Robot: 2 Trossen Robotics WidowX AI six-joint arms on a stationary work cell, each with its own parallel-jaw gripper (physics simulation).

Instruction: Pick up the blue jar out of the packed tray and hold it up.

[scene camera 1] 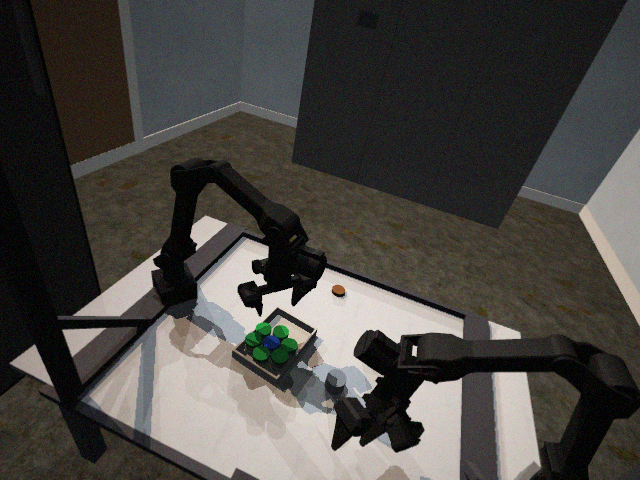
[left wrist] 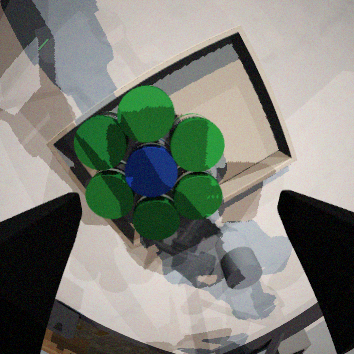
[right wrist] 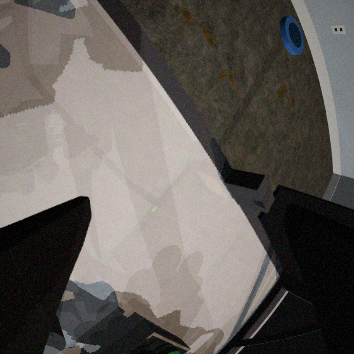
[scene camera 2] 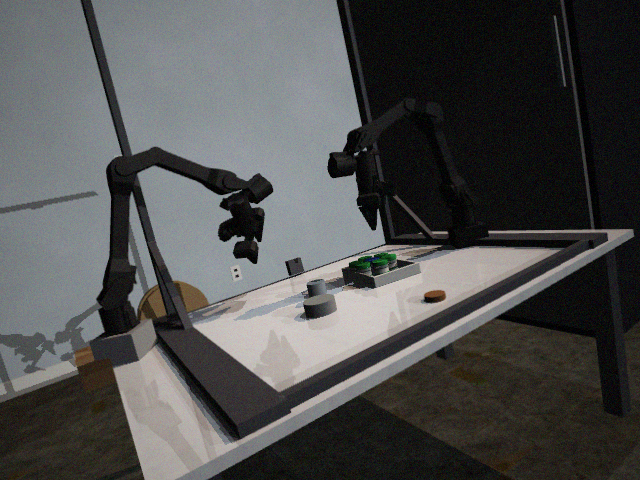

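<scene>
The blue-lidded jar stands in the tray, ringed closely by several green-lidded jars. The tray's far end, at the upper right in the left wrist view, holds no jars. My left gripper is open and empty, above the tray, with the blue lid between and a little beyond its fingertips in the left wrist view. My right gripper is open and empty, above the table on the opposite side.
A small grey cylinder and a wider grey cylinder stand between the tray and the right arm. An orange disc lies near the table's edge. A blue ring is on the floor.
</scene>
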